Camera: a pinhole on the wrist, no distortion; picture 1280 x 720 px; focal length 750.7 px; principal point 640.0 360.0 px. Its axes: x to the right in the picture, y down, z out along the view. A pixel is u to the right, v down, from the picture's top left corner.
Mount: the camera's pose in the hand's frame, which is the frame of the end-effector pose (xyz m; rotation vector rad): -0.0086 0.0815 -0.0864 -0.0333 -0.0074 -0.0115
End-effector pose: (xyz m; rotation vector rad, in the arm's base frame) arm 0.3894 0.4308 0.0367 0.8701 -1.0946 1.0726
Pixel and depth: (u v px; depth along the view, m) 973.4 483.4 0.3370
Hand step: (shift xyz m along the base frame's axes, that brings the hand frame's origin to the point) -0.1899 -0.1617 0.2024
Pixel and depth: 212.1 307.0 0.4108
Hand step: -0.1724 -0.3409 -0.1546
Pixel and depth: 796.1 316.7 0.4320
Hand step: -0.1470 -0.2873 0.1646
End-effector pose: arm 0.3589 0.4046 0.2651 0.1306 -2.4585 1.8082
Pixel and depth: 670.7 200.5 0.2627
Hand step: -0.0072 -0.1598 -0.0854
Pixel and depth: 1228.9 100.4 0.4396
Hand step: -0.3286 -0.3678 -0.0106
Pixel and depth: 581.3 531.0 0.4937
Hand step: 0.0160 -0.3213 -0.3252
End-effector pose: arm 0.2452 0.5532 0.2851 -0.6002 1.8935 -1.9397
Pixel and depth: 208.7 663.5 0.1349
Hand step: 0.0925 0.0025 -0.1449
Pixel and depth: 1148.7 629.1 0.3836
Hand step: -0.0615 -0.3902 -0.2134
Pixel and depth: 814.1 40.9 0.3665
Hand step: 0.0946 -0.2775 0.0692
